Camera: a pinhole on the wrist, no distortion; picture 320 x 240 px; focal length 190.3 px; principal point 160.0 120.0 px. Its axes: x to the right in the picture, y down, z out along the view. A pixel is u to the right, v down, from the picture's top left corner.
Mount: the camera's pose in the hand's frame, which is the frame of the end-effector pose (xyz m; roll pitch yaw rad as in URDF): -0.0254 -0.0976 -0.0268 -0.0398 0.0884 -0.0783
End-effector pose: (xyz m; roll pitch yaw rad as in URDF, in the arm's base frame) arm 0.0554 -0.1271 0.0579 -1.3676 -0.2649 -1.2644
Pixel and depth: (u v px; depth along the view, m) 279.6 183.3 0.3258
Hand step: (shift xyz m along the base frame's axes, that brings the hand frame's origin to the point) 0.3167 -0.1043 0.1052
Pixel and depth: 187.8 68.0 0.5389
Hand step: 0.4303 0.1350 0.3429
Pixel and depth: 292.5 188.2 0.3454
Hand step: 0.3459 -0.1366 0.1059
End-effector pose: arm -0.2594 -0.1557 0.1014 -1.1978 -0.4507 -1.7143
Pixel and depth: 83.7 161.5 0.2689
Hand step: 0.2409 0.1082 0.0546
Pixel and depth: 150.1 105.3 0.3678
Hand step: 0.2907 0.0708 0.2007
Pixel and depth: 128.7 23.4 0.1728
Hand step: 0.0949 0.1235 0.1787
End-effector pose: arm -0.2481 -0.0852 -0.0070 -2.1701 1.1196 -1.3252
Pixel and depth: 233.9 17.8 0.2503
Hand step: 0.3254 -0.0184 -0.0462
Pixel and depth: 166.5 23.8 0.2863
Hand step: 0.3479 0.0464 0.0196
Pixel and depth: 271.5 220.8 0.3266
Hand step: 0.1566 0.1438 -0.2795
